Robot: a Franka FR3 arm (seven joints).
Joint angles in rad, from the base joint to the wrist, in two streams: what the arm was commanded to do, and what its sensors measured. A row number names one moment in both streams.
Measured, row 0:
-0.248 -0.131 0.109 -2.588 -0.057 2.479 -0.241
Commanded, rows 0 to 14:
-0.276 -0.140 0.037 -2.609 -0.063 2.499 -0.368
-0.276 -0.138 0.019 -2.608 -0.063 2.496 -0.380
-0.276 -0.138 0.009 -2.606 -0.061 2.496 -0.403
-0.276 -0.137 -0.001 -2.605 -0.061 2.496 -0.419
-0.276 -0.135 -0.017 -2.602 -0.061 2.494 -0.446
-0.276 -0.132 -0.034 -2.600 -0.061 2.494 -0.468
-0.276 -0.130 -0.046 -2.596 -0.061 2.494 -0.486
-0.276 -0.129 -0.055 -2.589 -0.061 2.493 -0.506
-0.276 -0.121 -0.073 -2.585 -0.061 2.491 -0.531
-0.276 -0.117 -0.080 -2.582 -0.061 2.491 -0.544
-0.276 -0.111 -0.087 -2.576 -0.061 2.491 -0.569
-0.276 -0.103 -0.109 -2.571 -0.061 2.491 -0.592
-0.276 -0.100 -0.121 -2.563 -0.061 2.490 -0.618
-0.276 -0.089 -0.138 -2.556 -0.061 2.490 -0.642
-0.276 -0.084 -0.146 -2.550 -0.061 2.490 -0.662
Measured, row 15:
-0.258 -0.125 -0.128 -2.573 -0.057 2.481 -0.603
